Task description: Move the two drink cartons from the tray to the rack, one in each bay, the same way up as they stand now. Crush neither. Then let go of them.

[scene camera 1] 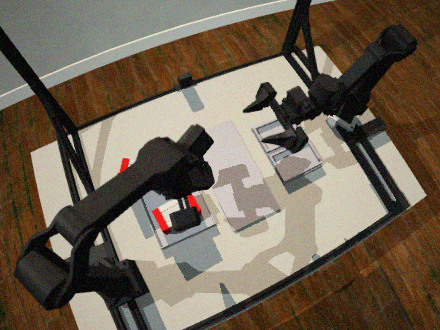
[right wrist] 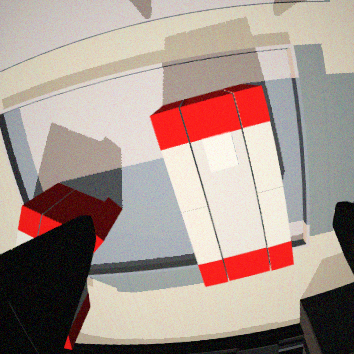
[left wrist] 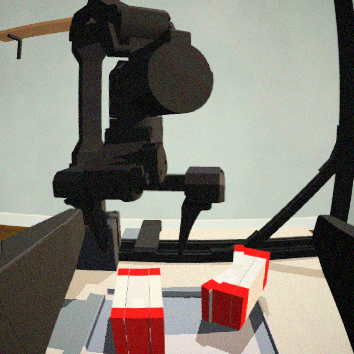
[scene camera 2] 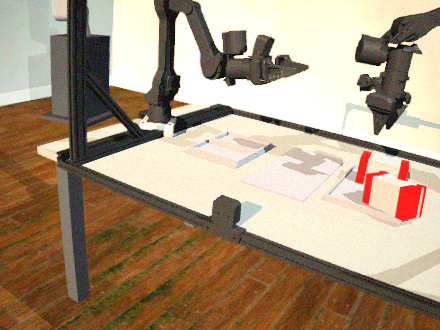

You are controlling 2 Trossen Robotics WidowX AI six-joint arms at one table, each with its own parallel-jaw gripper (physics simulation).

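Frame: origin at the left arm's base, x ahead, y left, z up, level; centimetres.
Seen in the pictures: left gripper, fingertip midpoint: (scene camera 1: 252, 125) (left wrist: 203, 225) (scene camera 2: 302, 68); right gripper, fingertip midpoint: (scene camera 1: 180, 196) (right wrist: 218, 222) (left wrist: 140, 253) (scene camera 2: 381, 132); left arm's base at its link origin: (scene camera 1: 345, 113) (scene camera 2: 158, 120); right arm's base at its link origin: (scene camera 1: 117, 284).
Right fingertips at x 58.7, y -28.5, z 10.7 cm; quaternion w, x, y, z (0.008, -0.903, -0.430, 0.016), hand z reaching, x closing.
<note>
Offsets run from my right fingertips to a thing's top centre. "pt": to the spot under its first point.
Two white cartons with red ends lie at the tray @(pt dx +6.4, dy +5.6, dz -13.0 cm) (scene camera 1: 189, 240) (right wrist: 302, 165). One carton @(dx +2.5, dy -0.3, dz -6.8 cm) (scene camera 2: 382, 167) (left wrist: 137, 305) (right wrist: 230, 190) lies inside, roughly along the tray. The other carton @(dx -0.6, dy -15.6, dz -5.4 cm) (scene camera 2: 392, 195) (left wrist: 235, 285) (right wrist: 60, 205) lies askew across the tray's edge; my right arm mostly hides it in scene camera 1. My right gripper (scene camera 2: 386, 125) (left wrist: 140, 253) (right wrist: 218, 222) is open and empty above the first carton. My left gripper (scene camera 1: 255, 125) (scene camera 2: 304, 68) (left wrist: 203, 225) is open and empty, high above the two-bay rack @(dx -35.6, dy +16.1, dz -12.2 cm) (scene camera 1: 305, 175) (scene camera 2: 212, 158). No carton shows in the rack.
A flat pale panel (scene camera 1: 225, 145) (scene camera 2: 290, 180) lies between the tray and the rack. A dark block @(pt dx -36.4, dy -25.3, dz -9.8 cm) (scene camera 1: 185, 80) (scene camera 2: 226, 212) stands at the table's edge. Dark frame posts (scene camera 1: 37, 90) (scene camera 2: 77, 75) rise at the table's ends.
</note>
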